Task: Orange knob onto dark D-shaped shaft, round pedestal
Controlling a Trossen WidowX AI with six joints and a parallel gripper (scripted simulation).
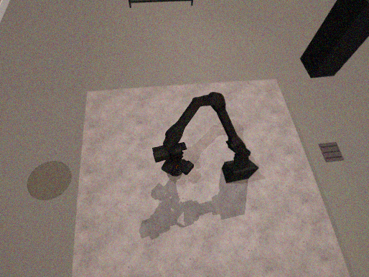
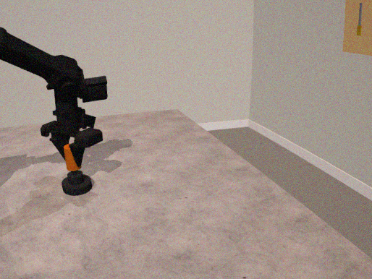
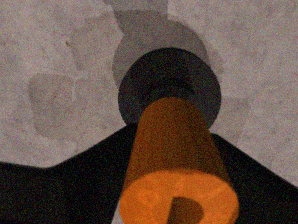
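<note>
Right now my gripper tip is 2 cm below the orange knob. Also, from my gripper tip: dark round pedestal (4 cm below).
</note>
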